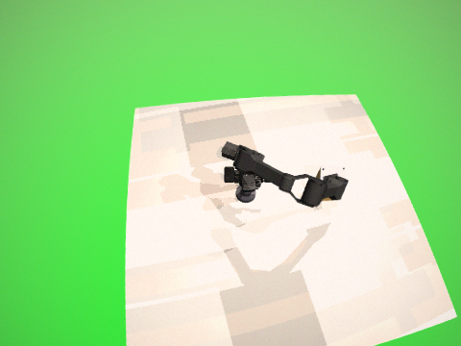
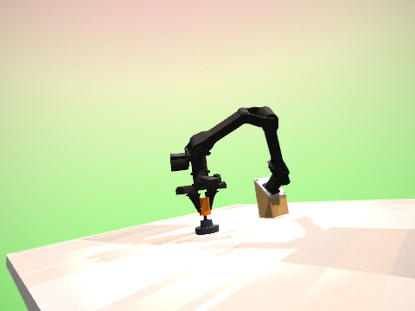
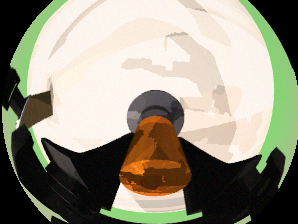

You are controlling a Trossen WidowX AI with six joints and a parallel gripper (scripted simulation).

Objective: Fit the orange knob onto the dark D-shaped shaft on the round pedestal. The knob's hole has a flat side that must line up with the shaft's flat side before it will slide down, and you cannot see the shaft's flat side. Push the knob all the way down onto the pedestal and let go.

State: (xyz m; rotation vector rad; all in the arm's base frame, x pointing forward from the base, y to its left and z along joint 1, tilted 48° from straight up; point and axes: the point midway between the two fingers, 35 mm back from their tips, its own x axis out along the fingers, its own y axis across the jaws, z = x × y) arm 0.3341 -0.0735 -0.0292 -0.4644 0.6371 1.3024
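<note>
Now: the orange knob 2 cm above my gripper tip. Also, from my gripper tip: dark round pedestal 4 cm below.
</note>
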